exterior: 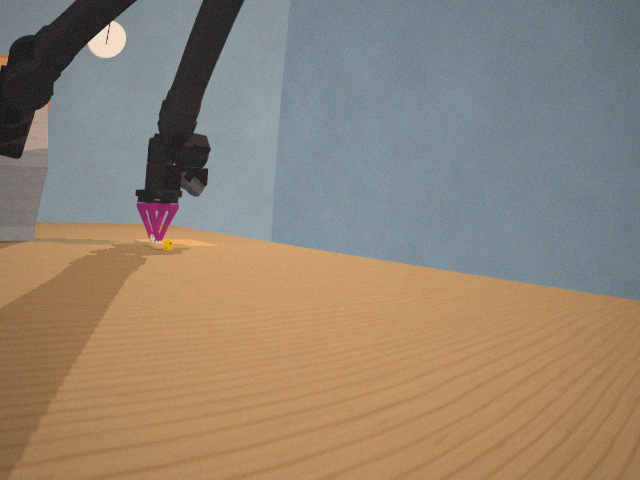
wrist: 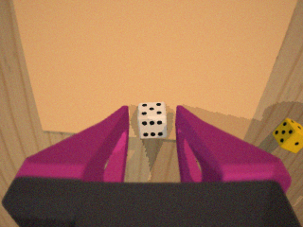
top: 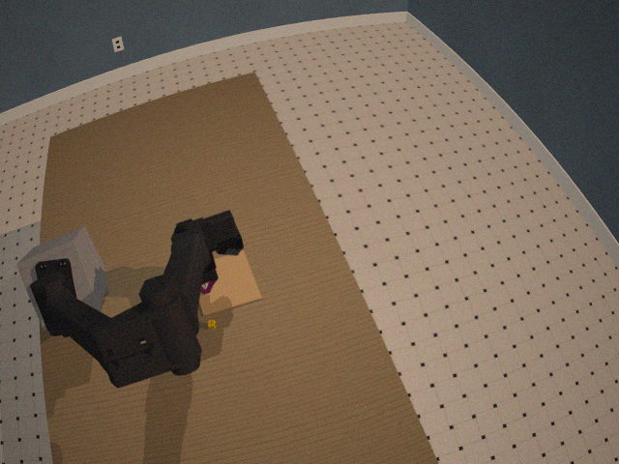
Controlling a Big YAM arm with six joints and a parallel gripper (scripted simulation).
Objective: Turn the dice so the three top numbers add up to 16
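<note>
Now: the white die 10 mm below my hand. From my hand the other things lie so: mat 50 mm ahead, 20 mm below, 10 mm to the left; blue die 110 mm to the left, 30 mm ahead, 10 mm below; yellow die 100 mm to the right, 10 mm below.
</note>
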